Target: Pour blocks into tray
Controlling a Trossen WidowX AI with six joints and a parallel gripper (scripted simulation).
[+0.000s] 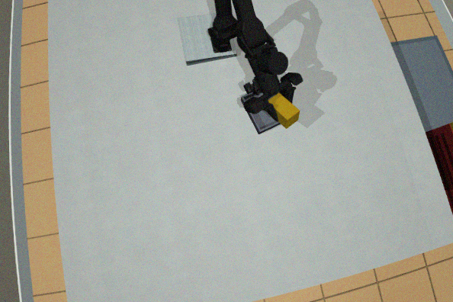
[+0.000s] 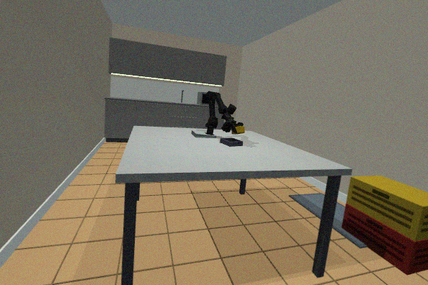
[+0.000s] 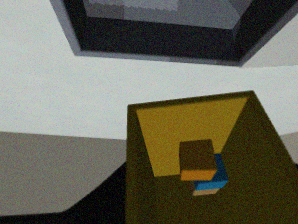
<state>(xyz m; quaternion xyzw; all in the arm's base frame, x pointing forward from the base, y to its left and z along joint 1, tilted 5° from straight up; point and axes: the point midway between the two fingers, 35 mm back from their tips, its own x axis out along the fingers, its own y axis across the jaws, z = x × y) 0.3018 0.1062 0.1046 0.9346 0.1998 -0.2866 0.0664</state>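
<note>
Now: the blue block 1 cm to the left of my gripper tip and 1 cm above it. From my gripper tip the other things lie so: orange block (1 cm behind); square yellow cup (1 cm ahead, 3 cm above).
</note>
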